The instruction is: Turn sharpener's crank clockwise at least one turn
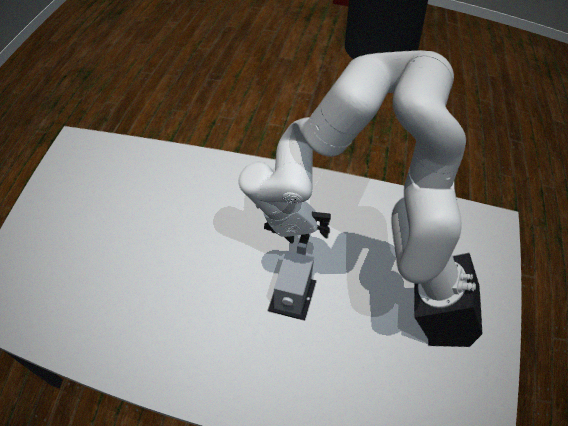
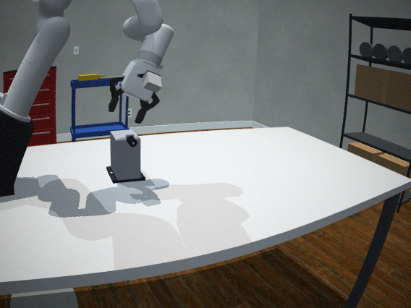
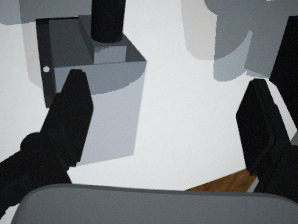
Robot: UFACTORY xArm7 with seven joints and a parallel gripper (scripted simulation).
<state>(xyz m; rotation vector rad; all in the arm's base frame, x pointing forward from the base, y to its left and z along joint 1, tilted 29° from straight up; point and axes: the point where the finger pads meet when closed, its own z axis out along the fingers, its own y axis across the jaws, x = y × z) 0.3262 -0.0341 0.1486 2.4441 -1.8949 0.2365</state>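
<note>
My gripper is now 70 mm above the dark crank knob, 20 mm to the left of it and 20 mm short of it.
</note>
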